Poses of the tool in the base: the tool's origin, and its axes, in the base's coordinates. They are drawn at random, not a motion.
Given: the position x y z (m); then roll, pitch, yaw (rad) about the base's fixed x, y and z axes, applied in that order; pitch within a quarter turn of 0, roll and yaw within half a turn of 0.
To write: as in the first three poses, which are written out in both.
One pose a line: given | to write
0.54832 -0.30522 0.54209 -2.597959 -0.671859 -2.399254 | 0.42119 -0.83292 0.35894 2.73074 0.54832 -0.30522 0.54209
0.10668 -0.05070 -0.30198 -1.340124 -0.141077 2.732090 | -0.07338 -0.63076 0.77250 2.73516 0.10668 -0.05070 -0.30198
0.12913 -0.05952 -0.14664 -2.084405 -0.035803 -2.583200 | -0.24853 0.83390 -0.49278 2.89275 0.12913 -0.05952 -0.14664
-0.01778 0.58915 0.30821 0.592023 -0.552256 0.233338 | 0.72573 -0.53139 0.43696 0.87996 -0.01778 0.58915 0.30821
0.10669 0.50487 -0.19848 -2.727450 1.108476 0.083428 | -0.84591 0.07428 0.52813 2.83401 0.10669 0.50487 -0.19848
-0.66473 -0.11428 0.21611 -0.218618 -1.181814 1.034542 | 0.29375 -0.79211 0.53504 1.45290 -0.66473 -0.11428 0.21611
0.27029 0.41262 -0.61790 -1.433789 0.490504 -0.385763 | -0.89015 0.45499 0.02471 1.45057 0.27029 0.41262 -0.61790
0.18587 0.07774 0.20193 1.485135 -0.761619 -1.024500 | 0.59448 -0.78652 -0.16724 1.53586 0.18587 0.07774 0.20193
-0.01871 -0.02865 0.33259 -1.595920 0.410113 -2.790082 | 0.01805 0.74109 -0.67116 2.60922 -0.01871 -0.02865 0.33259
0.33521 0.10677 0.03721 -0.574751 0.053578 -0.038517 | -0.99327 0.10937 -0.03818 0.57740 0.33521 0.10677 0.03721
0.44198 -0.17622 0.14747 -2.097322 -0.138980 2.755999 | -0.13328 -0.86566 0.48257 2.83156 0.44198 -0.17622 0.14747
